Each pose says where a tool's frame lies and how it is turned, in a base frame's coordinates. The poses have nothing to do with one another.
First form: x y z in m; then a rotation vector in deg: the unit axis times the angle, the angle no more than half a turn.
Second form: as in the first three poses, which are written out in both.
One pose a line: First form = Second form
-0.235, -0.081, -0.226, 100.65, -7.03, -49.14 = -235, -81, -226, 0.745, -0.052, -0.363, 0.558
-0.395, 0.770, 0.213, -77.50, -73.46, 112.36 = -395, 770, 213, -0.488, -0.463, 0.708, 0.216
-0.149, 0.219, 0.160, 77.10, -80.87, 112.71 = -149, 219, 160, 0.477, -0.501, 0.698, 0.185
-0.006, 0.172, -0.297, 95.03, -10.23, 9.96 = -6, 172, -297, 0.735, -0.079, 0.077, 0.669
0.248, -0.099, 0.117, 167.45, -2.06, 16.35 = 248, -99, 117, 0.990, -0.012, 0.097, 0.102
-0.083, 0.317, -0.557, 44.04, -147.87, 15.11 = -83, 317, -557, 0.277, -0.931, 0.095, 0.216
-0.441, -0.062, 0.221, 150.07, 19.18, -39.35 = -441, -62, 221, 0.940, 0.120, -0.246, 0.205
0.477, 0.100, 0.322, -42.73, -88.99, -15.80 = 477, 100, 322, -0.327, -0.682, -0.121, 0.643
